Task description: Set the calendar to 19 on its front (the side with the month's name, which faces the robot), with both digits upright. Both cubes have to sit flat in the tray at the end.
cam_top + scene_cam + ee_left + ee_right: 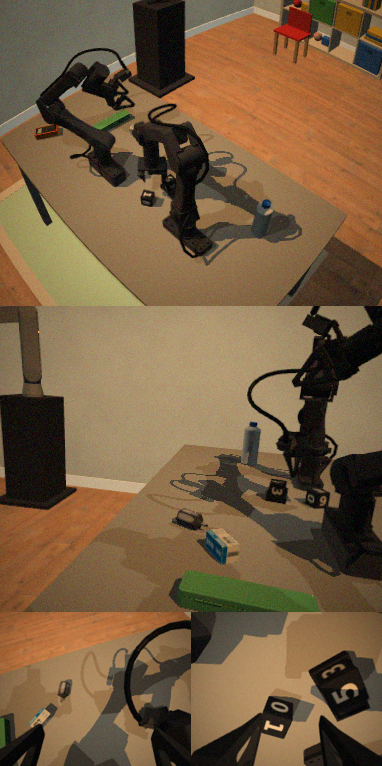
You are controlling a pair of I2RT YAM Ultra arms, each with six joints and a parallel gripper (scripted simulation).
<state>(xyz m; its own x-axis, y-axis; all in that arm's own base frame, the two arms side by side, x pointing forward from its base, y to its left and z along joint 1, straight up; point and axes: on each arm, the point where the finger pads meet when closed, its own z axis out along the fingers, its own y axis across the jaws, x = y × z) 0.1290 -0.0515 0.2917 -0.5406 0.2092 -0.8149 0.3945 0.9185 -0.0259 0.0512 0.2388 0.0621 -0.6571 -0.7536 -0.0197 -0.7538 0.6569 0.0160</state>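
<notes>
Now: the black cube 50 mm behind my right hand, 10 mm to the right of it and 60 mm below it. From my right hand the other things lie so: blue-and-white box (200 mm ahead, 330 mm to the left, 60 mm below); green box (150 mm ahead, 480 mm to the left, 70 mm below); dark grey object (270 mm ahead, 230 mm to the left, 60 mm below).
</notes>
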